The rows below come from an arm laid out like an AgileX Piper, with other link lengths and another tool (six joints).
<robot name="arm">
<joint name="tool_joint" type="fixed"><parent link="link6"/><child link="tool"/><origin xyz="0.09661 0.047 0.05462" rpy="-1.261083 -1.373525 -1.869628"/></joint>
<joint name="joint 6" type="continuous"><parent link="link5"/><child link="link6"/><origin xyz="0.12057 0 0.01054"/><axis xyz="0.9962 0 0.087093"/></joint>
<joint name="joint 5" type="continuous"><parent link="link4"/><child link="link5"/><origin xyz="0 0 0"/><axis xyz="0 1 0"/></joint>
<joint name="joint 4" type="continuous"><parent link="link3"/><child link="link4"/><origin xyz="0.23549 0 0.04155"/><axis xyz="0.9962 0 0.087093"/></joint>
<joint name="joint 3" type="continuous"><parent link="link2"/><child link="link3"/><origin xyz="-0.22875 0 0.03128"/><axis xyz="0 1 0"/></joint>
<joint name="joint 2" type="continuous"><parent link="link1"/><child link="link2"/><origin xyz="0 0 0"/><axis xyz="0 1 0"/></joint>
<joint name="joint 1" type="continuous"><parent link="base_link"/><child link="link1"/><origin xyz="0 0 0.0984"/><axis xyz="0 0 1"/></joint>
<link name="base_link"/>
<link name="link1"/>
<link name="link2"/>
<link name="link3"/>
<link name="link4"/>
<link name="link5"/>
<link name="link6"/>
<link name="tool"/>
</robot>
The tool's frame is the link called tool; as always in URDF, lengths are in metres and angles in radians. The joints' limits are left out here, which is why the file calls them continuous.
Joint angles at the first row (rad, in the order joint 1, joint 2, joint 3, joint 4, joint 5, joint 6):
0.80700 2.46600 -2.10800 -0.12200 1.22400 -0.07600
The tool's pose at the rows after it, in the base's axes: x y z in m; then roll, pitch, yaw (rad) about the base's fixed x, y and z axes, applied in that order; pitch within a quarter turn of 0, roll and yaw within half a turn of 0:
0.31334 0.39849 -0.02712 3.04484 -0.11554 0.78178
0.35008 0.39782 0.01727 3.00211 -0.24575 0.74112
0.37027 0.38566 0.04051 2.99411 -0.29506 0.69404
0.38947 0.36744 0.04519 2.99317 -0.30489 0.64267
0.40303 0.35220 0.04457 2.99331 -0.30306 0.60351
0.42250 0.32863 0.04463 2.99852 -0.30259 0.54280
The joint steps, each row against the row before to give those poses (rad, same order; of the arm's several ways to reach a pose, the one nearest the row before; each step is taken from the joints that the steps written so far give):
0.04101 -0.00002 -0.07697 0.01000 0.01799 -0.01299
-0.02901 -0.04397 -0.06605 -0.05800 -0.01298 0.02999
-0.03601 -0.03903 -0.00696 -0.01599 -0.00002 0.01499
-0.04800 -0.00797 -0.00102 -0.00301 0.00000 0.00401
-0.03800 0.00100 -0.00001 0.00000 0.00101 0.00099
-0.05898 0.00000 -0.00001 0.00500 0.00001 0.00002

